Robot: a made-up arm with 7 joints.
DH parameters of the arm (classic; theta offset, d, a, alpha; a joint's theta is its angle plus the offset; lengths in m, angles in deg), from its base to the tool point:
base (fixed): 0 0 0 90
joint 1: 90 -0.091 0 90
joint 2: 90 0 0 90
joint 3: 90 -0.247 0 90
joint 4: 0 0 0 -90
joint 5: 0 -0.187 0 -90
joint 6: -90 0 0 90
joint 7: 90 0 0 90
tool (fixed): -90 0 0 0
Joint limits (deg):
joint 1: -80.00..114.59
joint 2: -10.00..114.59
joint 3: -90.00..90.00
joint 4: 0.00..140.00
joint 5: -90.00..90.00
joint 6: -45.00..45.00
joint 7: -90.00..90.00
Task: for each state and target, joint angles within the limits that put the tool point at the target. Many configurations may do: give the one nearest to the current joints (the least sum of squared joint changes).
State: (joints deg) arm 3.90 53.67 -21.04 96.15 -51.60 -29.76 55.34
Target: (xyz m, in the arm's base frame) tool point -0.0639 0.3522 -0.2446
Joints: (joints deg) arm -44.05 70.28 -43.83 66.96 -51.60 -29.76 55.34
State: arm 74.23 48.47 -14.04 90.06 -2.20 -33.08 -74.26
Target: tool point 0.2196 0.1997 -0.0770
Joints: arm 31.00 58.50 -32.85 108.96 -2.20 -33.08 -74.26
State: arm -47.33 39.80 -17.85 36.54 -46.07 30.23 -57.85
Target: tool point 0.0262 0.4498 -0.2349
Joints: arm -6.18 58.91 -13.46 16.39 -46.07 30.23 -57.85
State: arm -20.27 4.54 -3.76 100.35 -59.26 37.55 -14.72
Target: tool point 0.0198 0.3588 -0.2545
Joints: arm -33.16 42.29 21.71 63.72 -59.26 37.55 -14.72
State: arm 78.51 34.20 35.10 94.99 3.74 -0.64 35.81
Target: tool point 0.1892 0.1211 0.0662
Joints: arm 61.01 6.20 5.92 126.46 3.74 -0.64 35.81
